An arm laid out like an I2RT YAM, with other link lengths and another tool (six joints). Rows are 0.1 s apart.
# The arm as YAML. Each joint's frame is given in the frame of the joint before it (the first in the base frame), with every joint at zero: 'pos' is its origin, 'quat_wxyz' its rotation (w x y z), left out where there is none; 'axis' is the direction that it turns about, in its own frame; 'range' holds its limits. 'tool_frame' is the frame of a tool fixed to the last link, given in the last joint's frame.
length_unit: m
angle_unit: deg
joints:
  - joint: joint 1
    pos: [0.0, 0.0, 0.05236]
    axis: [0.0, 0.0, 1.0]
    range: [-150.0, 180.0]
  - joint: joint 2
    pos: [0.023, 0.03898, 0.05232]
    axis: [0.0, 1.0, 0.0]
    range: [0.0, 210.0]
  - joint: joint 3
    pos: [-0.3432, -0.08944, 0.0]
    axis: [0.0, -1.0, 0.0]
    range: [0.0, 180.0]
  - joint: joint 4
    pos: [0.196, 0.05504, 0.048]
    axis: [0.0, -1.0, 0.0]
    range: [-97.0, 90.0]
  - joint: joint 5
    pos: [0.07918, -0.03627, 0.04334]
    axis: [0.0, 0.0, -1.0]
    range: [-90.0, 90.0]
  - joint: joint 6
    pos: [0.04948, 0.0, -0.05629]
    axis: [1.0, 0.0, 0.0]
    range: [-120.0, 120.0]
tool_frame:
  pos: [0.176, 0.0, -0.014]
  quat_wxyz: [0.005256, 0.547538, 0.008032, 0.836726]
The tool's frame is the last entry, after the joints.
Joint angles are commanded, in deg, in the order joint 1, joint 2, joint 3, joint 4, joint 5, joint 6. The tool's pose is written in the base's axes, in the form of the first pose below.
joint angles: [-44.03, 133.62, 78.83, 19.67, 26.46, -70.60]
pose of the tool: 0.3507 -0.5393 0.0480 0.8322 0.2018 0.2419 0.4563
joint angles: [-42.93, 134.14, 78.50, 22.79, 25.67, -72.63]
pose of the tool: 0.3689 -0.5363 0.0518 0.8196 0.2244 0.2517 0.4632
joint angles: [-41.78, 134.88, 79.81, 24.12, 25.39, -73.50]
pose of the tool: 0.3879 -0.5350 0.0576 0.8084 0.2372 0.2618 0.4708
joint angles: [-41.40, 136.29, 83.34, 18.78, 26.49, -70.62]
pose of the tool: 0.3887 -0.5348 0.0453 0.8233 0.2194 0.2560 0.4566
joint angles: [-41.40, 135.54, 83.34, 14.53, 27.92, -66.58]
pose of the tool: 0.3745 -0.5283 0.0385 0.8393 0.1894 0.2488 0.4448
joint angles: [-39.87, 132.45, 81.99, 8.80, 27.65, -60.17]
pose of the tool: 0.3719 -0.5022 0.0408 0.8527 0.1580 0.2641 0.4222
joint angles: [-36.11, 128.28, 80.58, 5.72, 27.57, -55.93]
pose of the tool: 0.3925 -0.4674 0.0629 0.8480 0.1536 0.2932 0.4140
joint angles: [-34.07, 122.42, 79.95, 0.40, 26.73, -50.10]
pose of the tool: 0.3955 -0.4397 0.0964 0.8440 0.1252 0.3272 0.4060
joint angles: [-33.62, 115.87, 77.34, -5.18, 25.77, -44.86]
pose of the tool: 0.3738 -0.4150 0.1203 0.8482 0.0914 0.3439 0.3924
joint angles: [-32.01, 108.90, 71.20, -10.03, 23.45, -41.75]
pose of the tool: 0.3476 -0.3706 0.1228 0.8630 0.0877 0.3490 0.3547
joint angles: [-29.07, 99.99, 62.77, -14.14, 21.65, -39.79]
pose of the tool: 0.3137 -0.3153 0.1246 0.8751 0.1007 0.3510 0.3176
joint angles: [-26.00, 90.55, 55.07, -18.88, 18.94, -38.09]
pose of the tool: 0.2768 -0.2608 0.1238 0.8840 0.1168 0.3583 0.2765
